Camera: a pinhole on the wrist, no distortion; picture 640 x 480 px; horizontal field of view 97.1 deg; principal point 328.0 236.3 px. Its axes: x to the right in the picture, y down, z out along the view. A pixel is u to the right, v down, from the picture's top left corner.
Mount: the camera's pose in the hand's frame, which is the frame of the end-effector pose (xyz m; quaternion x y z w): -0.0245 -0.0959 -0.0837 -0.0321 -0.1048 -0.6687 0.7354
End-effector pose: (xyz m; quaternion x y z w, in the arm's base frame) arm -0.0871 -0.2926 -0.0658 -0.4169 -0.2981 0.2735 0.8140
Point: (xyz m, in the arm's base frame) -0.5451 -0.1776 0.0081
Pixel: 279.8 175.7
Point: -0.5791 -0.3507 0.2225
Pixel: 411.8 117.9
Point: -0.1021 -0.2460 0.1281
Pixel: 463.3 404.1
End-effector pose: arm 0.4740 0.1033 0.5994 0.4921 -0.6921 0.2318 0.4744
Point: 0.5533 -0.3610 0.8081
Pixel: outside the picture
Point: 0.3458 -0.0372 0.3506
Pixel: 288.2 181.0
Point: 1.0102 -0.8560 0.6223
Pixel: outside the picture
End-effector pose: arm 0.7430 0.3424 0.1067 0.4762 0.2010 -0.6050 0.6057
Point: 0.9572 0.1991 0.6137
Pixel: 75.1 126.7
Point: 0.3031 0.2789 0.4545
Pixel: 484.7 51.7
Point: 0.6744 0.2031 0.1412
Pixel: 308.2 340.3
